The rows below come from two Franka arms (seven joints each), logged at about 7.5 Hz.
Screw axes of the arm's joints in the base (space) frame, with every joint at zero. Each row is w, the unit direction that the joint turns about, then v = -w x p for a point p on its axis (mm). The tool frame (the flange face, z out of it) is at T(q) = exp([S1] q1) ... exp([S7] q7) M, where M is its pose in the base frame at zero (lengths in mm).
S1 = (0, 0, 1, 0, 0, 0)
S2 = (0, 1, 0, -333, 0, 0)
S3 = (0, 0, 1, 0, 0, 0)
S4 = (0, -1, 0, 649, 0, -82.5)
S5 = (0, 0, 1, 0, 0, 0)
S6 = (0, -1, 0, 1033, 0, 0)
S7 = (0, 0, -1, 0, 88, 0)
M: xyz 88 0 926 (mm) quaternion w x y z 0 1 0 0
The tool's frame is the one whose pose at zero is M.
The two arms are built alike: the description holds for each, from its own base.
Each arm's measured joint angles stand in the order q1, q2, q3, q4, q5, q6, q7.
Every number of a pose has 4 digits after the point.
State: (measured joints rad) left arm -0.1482 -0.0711 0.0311 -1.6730 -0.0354 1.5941 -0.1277; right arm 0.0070 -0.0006 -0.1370 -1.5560 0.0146 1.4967 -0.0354
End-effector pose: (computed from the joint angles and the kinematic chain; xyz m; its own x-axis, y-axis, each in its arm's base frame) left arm 0.5294 -0.0654 0.6170 0.9999 0.0112 -0.0126 0.0117 -0.9993 0.0363; right arm 0.5422 -0.0692 0.6255 0.9940 -0.0932 -0.0581 -0.0943 -0.9954 -0.0167
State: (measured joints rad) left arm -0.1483 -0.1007 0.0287 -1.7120 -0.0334 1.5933 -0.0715; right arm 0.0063 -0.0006 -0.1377 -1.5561 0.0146 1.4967 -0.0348
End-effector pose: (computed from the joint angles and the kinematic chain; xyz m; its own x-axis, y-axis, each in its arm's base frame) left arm 0.5193 -0.0652 0.6141 0.9987 -0.0475 -0.0206 -0.0468 -0.9983 0.0349; right arm 0.5421 -0.0700 0.6254 0.9938 -0.0952 -0.0582 -0.0963 -0.9952 -0.0167
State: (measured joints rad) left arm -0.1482 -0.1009 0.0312 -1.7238 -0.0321 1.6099 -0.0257; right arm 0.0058 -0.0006 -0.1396 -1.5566 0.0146 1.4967 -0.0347
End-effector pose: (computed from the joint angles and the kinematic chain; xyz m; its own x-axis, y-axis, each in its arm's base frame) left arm 0.5208 -0.0638 0.6100 0.9958 -0.0901 -0.0140 -0.0896 -0.9954 0.0348; right arm 0.5419 -0.0713 0.6252 0.9935 -0.0976 -0.0587 -0.0988 -0.9950 -0.0167
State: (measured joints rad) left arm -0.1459 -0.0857 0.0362 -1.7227 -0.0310 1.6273 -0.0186; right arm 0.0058 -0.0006 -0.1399 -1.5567 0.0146 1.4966 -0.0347
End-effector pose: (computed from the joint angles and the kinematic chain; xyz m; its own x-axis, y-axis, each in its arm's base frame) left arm 0.5273 -0.0605 0.6040 0.9959 -0.0894 -0.0104 -0.0890 -0.9955 0.0338; right arm 0.5419 -0.0715 0.6251 0.9934 -0.0979 -0.0589 -0.0991 -0.9949 -0.0167
